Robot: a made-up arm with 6 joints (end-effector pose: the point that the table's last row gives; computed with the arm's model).
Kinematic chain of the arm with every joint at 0, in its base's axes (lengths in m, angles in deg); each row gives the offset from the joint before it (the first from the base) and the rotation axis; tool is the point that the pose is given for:
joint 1: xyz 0 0 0.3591 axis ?
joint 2: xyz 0.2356 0 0 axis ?
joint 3: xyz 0 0 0.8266 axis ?
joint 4: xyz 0 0 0.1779 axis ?
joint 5: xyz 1.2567 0 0 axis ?
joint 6: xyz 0.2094 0 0 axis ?
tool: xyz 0 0 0
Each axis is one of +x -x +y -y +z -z.
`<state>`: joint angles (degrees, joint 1 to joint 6).
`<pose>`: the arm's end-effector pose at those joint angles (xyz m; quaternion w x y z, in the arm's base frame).
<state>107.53 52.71 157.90 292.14 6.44 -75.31</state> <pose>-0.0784 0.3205 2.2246 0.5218 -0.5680 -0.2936 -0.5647</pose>
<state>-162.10 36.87 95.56 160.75 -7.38 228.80</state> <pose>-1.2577 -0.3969 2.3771 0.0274 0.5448 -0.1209 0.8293</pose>
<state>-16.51 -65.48 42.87 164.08 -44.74 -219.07</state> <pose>-1.2217 0.3200 1.9355 0.2321 0.0592 -0.9012 0.3613</pose>
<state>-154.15 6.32 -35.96 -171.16 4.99 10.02</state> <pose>-1.3676 -0.6595 0.3132 0.3519 -0.2600 0.8673 0.2372</pose>
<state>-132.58 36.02 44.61 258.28 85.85 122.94</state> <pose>-1.4761 -1.3041 1.3516 0.2880 -0.1518 -0.1620 0.9315</pose>
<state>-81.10 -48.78 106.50 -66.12 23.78 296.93</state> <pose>-0.3533 1.7569 1.3168 0.4760 -0.1474 -0.4716 0.7275</pose>
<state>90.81 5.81 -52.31 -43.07 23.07 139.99</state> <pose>0.0378 1.2874 0.0763 0.2677 -0.7463 -0.3008 0.5300</pose>
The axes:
joint 1: +z
joint 2: +y
joint 3: -y
joint 4: -x
joint 5: -y
joint 6: -x

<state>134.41 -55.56 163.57 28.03 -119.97 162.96</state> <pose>0.9906 -0.8894 0.0857 0.8068 -0.1665 -0.5666 0.0175</pose>
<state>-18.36 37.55 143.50 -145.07 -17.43 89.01</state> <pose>0.1239 -0.0033 2.3518 0.5365 0.0520 -0.7560 0.3713</pose>
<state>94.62 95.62 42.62 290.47 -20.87 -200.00</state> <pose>-0.2351 2.0412 -0.7904 0.1060 -0.5512 -0.2419 0.7915</pose>
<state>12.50 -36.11 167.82 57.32 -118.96 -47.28</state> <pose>-1.2119 -0.4266 0.4861 0.3974 0.7378 -0.5269 0.1419</pose>
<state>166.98 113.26 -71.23 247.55 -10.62 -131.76</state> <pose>0.4578 -0.1425 -0.0449 0.8288 0.5234 -0.1086 -0.1655</pose>
